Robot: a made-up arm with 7 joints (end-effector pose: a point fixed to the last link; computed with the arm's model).
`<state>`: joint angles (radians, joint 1 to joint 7).
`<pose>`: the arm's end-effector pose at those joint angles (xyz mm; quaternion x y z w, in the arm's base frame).
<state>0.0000 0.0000 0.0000 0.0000 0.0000 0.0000 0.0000</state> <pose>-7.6 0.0 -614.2 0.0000 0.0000 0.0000 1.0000</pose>
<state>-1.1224 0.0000 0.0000 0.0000 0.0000 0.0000 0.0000</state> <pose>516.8 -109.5 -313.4 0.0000 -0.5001 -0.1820 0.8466</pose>
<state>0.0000 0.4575 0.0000 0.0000 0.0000 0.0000 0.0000</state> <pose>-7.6 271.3 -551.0 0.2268 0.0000 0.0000 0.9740</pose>
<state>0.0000 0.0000 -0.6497 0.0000 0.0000 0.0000 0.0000</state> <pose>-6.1 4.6 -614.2 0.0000 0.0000 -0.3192 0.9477</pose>
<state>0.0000 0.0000 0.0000 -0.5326 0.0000 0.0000 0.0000</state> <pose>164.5 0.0 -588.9 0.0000 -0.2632 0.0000 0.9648</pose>
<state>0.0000 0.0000 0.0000 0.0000 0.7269 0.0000 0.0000</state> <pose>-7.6 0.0 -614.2 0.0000 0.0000 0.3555 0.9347</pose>
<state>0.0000 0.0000 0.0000 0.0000 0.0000 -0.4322 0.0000</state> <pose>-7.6 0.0 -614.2 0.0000 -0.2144 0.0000 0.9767</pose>
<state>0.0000 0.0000 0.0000 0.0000 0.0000 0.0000 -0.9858</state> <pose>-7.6 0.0 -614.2 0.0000 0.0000 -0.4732 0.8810</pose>
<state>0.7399 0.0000 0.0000 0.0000 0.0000 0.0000 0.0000</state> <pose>-394.7 -53.4 -467.6 0.0000 0.3398 0.1237 0.9323</pose>
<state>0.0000 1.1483 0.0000 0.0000 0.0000 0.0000 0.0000</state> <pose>-7.6 560.2 -251.8 0.5431 0.0000 0.0000 0.8397</pose>
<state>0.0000 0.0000 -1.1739 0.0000 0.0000 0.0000 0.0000</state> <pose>-2.9 7.0 -614.2 0.0000 0.0000 -0.5538 0.8326</pose>
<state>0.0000 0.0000 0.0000 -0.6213 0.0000 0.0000 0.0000</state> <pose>190.8 0.0 -576.0 0.0000 -0.3057 0.0000 0.9521</pose>
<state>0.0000 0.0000 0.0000 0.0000 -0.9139 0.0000 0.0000</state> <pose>-7.6 0.0 -614.2 0.0000 0.0000 -0.4412 0.8974</pose>
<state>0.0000 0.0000 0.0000 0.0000 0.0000 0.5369 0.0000</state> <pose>-7.6 0.0 -614.2 0.0000 0.2652 0.0000 0.9642</pose>
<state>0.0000 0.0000 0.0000 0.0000 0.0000 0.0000 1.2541</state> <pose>-7.6 0.0 -614.2 0.0000 0.0000 0.5868 0.8098</pose>
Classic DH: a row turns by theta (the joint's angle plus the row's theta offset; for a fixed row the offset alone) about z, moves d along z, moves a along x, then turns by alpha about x. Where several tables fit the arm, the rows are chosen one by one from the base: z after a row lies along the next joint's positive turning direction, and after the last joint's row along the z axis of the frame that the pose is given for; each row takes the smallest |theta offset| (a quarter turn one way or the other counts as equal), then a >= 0, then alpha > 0; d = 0 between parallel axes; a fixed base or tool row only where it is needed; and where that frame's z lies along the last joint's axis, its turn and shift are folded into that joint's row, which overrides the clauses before.
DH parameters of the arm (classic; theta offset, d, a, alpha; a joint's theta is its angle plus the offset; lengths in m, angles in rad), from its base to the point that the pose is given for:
base (fixed): 0 0 0 -1.2217
joint 1: 1.5708 0 0 1.5708
joint 2: 1.2217 0 0 -1.5708
joint 3: -1.5708 -0.2861 0.0321 -1.5708
joint 4: 0 0 -0.0397 1.5708
joint 5: 0 -0.3281 0 -1.5708
joint 6: 0 0 0 1.5708
joint 7: 0 0 0 0

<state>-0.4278 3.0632 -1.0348 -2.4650 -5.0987 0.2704 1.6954</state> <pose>143.7 213.6 94.2 0.1879 -0.3989 0.3802 0.8130</pose>
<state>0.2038 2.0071 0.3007 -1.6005 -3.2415 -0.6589 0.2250</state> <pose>365.0 266.1 162.3 -0.3519 -0.7481 0.4596 0.3244</pose>
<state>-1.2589 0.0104 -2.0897 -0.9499 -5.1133 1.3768 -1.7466</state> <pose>339.4 -284.7 -373.1 -0.1379 -0.3470 0.9243 0.0784</pose>
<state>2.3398 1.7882 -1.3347 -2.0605 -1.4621 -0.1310 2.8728</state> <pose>-306.8 50.9 216.6 -0.1463 0.7839 0.3751 0.4726</pose>
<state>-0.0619 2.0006 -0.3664 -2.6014 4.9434 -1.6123 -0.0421</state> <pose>223.9 53.2 -53.1 0.3003 -0.0130 0.8495 0.4336</pose>
